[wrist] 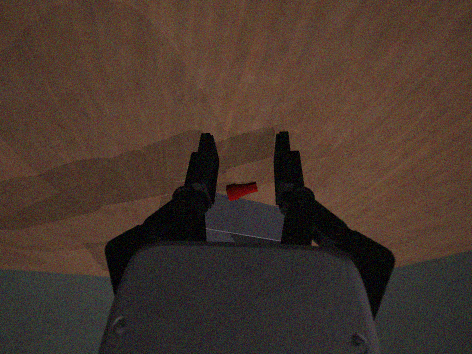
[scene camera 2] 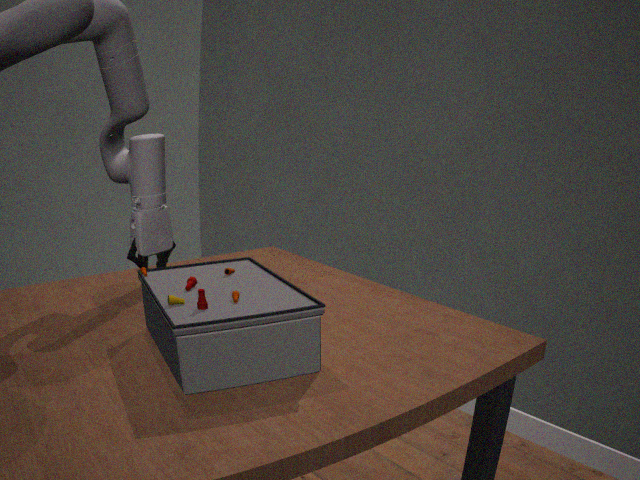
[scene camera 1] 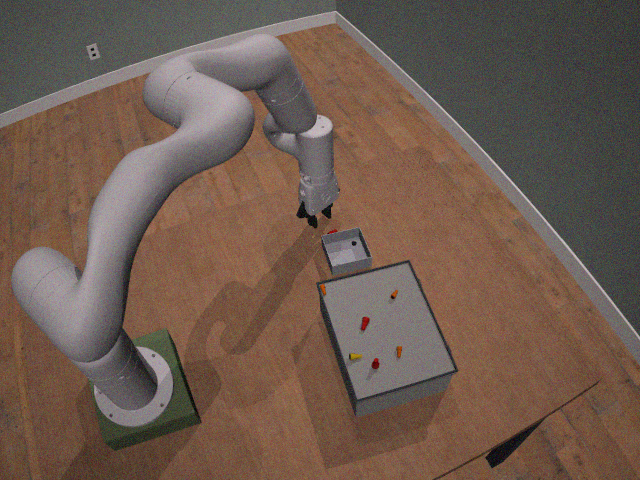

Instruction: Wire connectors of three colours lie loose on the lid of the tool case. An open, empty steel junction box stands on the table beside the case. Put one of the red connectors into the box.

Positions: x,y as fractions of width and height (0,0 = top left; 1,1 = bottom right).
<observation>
In view: the gripper (scene camera 2: 0.24,0.59), a tool case (scene camera 2: 0.43,0.69) and a steel junction box (scene camera 1: 0.54,0.52).
The gripper is seen too in the wrist view (wrist: 0.52,0.41) and in scene camera 1 (scene camera 1: 0.50,0.46). The tool case is seen too in scene camera 1 (scene camera 1: 0.67,0.76).
</observation>
